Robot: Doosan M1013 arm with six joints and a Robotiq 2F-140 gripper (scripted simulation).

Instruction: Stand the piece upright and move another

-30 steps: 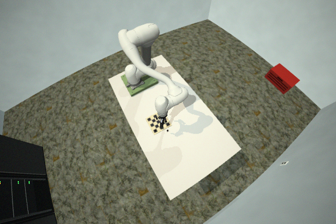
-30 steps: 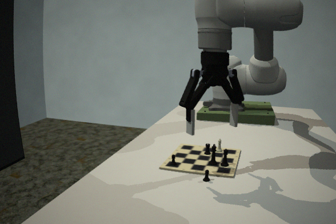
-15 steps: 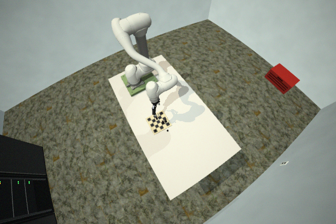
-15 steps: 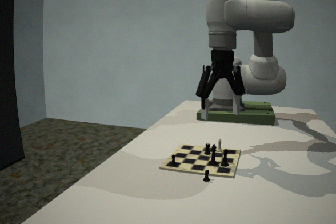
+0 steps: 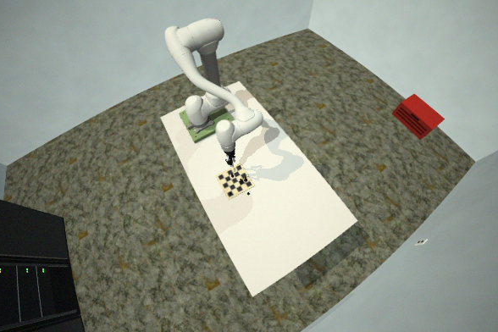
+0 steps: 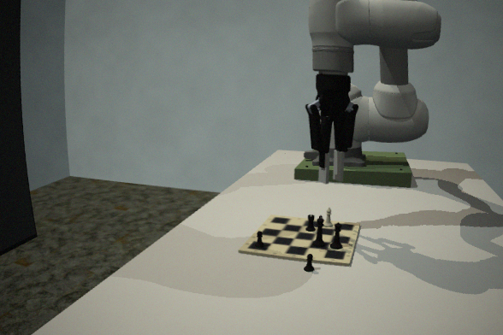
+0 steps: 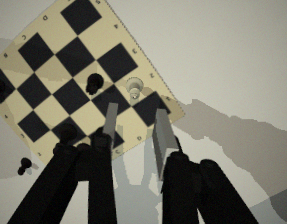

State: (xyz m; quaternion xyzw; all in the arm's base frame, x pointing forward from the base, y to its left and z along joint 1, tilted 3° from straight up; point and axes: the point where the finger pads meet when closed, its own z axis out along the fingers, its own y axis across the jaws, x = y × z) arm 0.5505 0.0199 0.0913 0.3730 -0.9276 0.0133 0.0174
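Now: the white piece 11 cm below my hand. The rest, counted from my hand: chessboard 7 cm ahead, 4 cm to the right, 14 cm below; black rook 3 cm ahead, 4 cm to the right, 12 cm below.
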